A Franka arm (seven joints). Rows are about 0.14 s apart.
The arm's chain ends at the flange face. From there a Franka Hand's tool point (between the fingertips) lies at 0.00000 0.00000 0.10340 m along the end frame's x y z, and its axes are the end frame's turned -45 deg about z.
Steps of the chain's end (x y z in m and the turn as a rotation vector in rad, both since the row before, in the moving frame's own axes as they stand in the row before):
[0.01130 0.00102 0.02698 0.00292 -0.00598 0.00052]
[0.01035 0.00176 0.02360 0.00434 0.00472 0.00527]
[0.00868 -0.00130 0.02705 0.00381 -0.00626 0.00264]
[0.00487 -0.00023 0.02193 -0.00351 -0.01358 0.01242]
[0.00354 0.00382 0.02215 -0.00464 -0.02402 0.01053]
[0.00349 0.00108 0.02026 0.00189 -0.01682 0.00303]
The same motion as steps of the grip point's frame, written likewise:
[0.00705 0.00806 0.02698 0.00629 -0.00216 0.00052]
[0.00674 0.00859 0.02360 -0.00027 0.00641 0.00527]
[0.00688 0.00448 0.02705 0.00712 -0.00173 0.00264]
[0.00236 0.00254 0.02192 0.00712 -0.01208 0.01242]
[-0.00229 0.00378 0.02212 0.01370 -0.02027 0.01053]
[0.00061 0.00186 0.02025 0.01323 -0.01056 0.00303]

